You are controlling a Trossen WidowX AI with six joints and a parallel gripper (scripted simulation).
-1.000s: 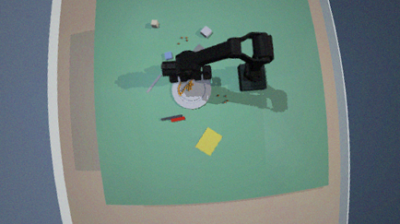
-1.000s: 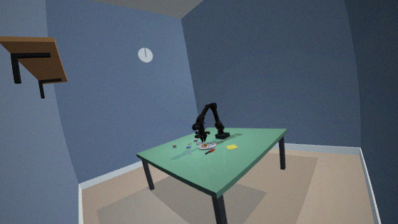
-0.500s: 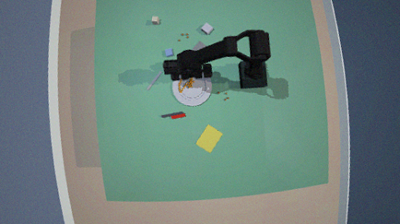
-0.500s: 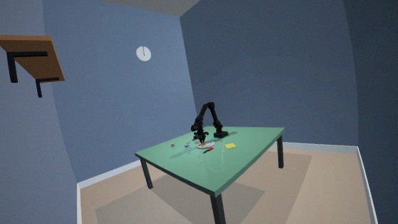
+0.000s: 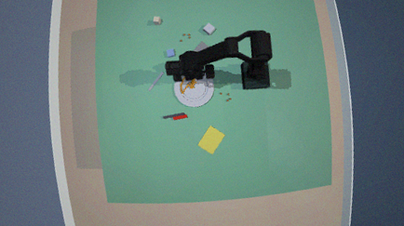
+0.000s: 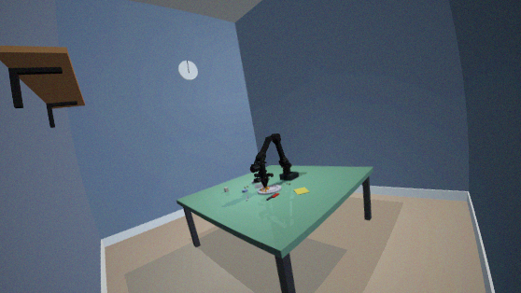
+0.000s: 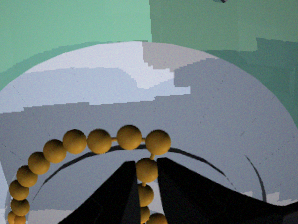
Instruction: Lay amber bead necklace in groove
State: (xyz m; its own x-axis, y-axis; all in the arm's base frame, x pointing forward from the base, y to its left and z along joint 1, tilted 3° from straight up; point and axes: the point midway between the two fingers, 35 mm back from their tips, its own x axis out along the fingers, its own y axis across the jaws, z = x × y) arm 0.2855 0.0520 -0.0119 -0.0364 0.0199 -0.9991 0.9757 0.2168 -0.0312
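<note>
The round grey bead board is 50 mm to the left of my gripper tip and 10 mm below it. Round my gripper tip: grey rod: 200 mm ahead, 40 mm to the left, 10 mm below; blue block: 140 mm ahead, 110 mm to the right, 10 mm below; grey plate: 140 mm to the right, 20 mm behind, 10 mm below.
</note>
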